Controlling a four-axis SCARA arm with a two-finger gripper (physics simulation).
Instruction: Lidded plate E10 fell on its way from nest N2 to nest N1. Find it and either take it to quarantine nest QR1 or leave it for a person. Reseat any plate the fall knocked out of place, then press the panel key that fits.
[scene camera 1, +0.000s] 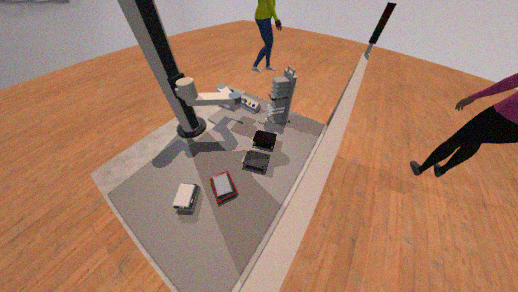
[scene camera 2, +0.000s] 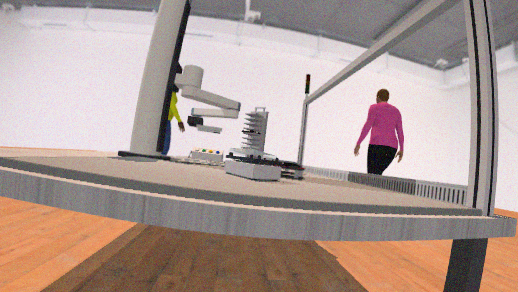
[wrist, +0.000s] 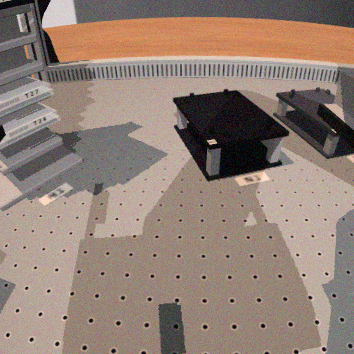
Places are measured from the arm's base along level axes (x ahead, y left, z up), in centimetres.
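Pixels of known places: gripper, between the fingertips: (scene camera 2: 221, 131) (wrist: 161, 95); arm's base, origin of its link: (scene camera 1: 192, 127).
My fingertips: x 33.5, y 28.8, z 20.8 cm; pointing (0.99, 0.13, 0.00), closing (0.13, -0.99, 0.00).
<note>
For each thing: its top centre in the pictures, then the offset to it from my fingertips. "spot": a spot on its surface instead.
- Nest N1, centre of its top: (wrist: 225, 105) (scene camera 1: 265, 136) dx +28.2, dy -6.6, dz -12.8 cm
- Nest N2, centre of its top: (wrist: 329, 101) (scene camera 1: 256, 158) dx +34.0, dy -26.0, dz -13.8 cm
- light plate, centre of its top: (scene camera 1: 221, 183) dx +27.6, dy -53.0, dz -13.3 cm
- red-edged nest, a spot on its surface: (scene camera 1: 232, 199) spot: dx +36.8, dy -55.5, dz -19.5 cm
- key panel, centre of its top: (scene camera 2: 208, 148) (scene camera 1: 249, 99) dx -9.3, dy +23.7, dz -11.1 cm
My gripper (scene camera 2: 219, 131) (wrist: 161, 95) is open and empty, held above the table; its dark fingertips show at the left and right edges of the wrist view. Nest N1 (scene camera 1: 264, 139) (wrist: 230, 117) is black and raised on posts, with no plate on top. Nest N2 (scene camera 1: 257, 161) (wrist: 305, 120), dark grey, has a bare top in scene camera 1; the right finger partly covers it in the wrist view. A light plate (scene camera 1: 223, 185) lies in a red-edged nest (scene camera 1: 232, 199); its label is unreadable. I cannot identify plate E10. The key panel (scene camera 1: 250, 103) (scene camera 2: 206, 155) stands at the back.
A shelf tower (scene camera 1: 290, 97) (scene camera 2: 261, 132) stands beyond N1, with labelled light plates (wrist: 25, 95) low in it. A white-topped box (scene camera 1: 186, 195) (scene camera 2: 252, 170) stands beside the red-edged nest. A person in yellow (scene camera 1: 265, 25) and one in pink (scene camera 2: 385, 125) stand beyond the table.
</note>
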